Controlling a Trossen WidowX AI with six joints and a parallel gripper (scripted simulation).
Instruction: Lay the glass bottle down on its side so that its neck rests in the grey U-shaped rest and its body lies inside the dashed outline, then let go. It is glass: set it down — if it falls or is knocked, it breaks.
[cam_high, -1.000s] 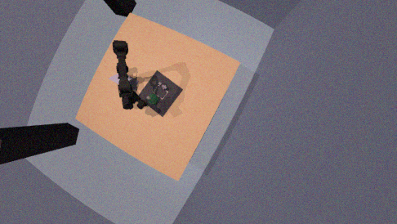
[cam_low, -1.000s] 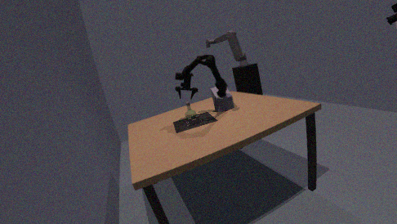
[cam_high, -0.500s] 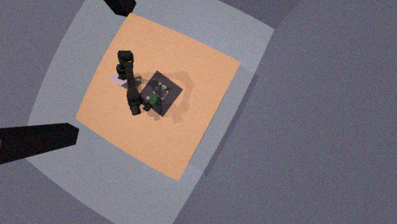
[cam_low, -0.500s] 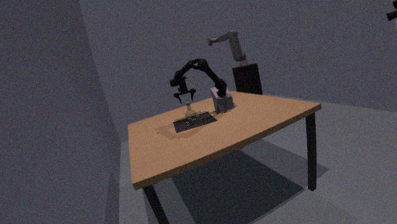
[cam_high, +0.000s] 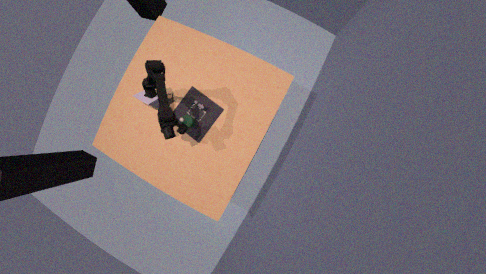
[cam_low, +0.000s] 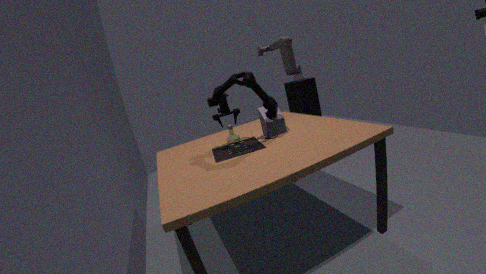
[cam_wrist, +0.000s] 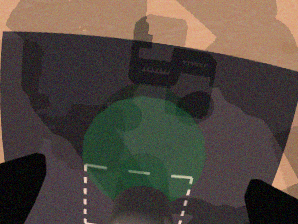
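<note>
Now: the green glass bottle 1 cm ahead of my gripper tip, 3 cm to the left of it and 5 cm below it. Also, from my gripper tip: dark mat: 3 cm ahead, 10 cm to the left, 14 cm below.
</note>
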